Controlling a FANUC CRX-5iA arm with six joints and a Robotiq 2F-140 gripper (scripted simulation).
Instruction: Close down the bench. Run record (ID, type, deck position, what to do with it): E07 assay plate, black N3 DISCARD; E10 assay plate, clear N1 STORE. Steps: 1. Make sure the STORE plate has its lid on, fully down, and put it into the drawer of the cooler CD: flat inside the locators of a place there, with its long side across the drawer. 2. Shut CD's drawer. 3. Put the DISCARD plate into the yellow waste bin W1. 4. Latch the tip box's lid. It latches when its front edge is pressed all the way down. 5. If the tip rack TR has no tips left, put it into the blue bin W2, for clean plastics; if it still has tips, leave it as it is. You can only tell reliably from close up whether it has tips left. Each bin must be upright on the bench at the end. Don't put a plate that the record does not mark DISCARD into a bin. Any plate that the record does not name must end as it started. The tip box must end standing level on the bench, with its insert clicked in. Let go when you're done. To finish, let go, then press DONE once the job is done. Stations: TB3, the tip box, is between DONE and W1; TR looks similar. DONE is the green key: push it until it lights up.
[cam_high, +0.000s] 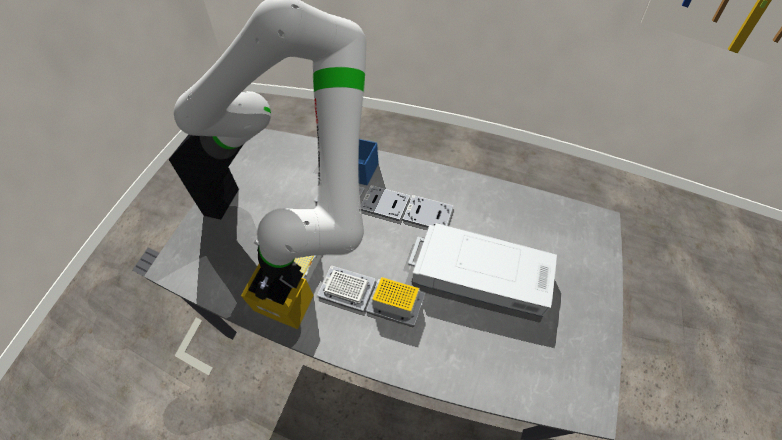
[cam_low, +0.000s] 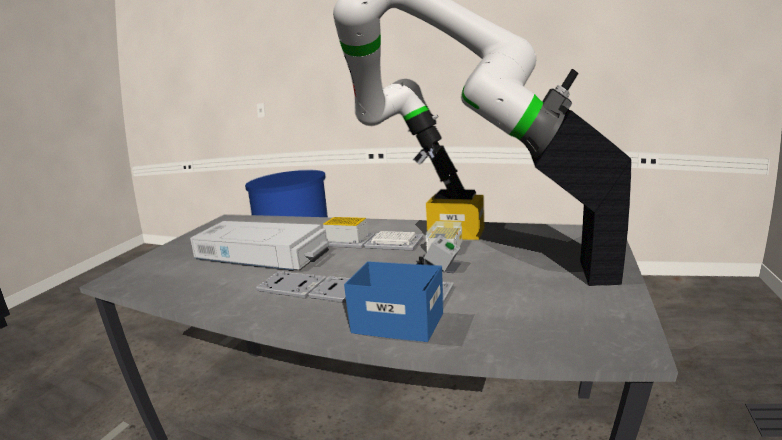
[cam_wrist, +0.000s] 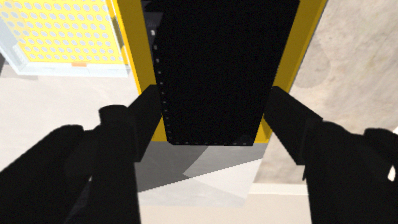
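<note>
My hand is 37 cm short of the yellow tip rack TR, 11 cm above it and 5 cm to the right of it. The rest, counted from my hand: clear tip box lid: 15 cm to the left, 10 cm below, 4 cm ahead; black assay plate: 2 cm below; yellow bin W1: 12 cm below.
</note>
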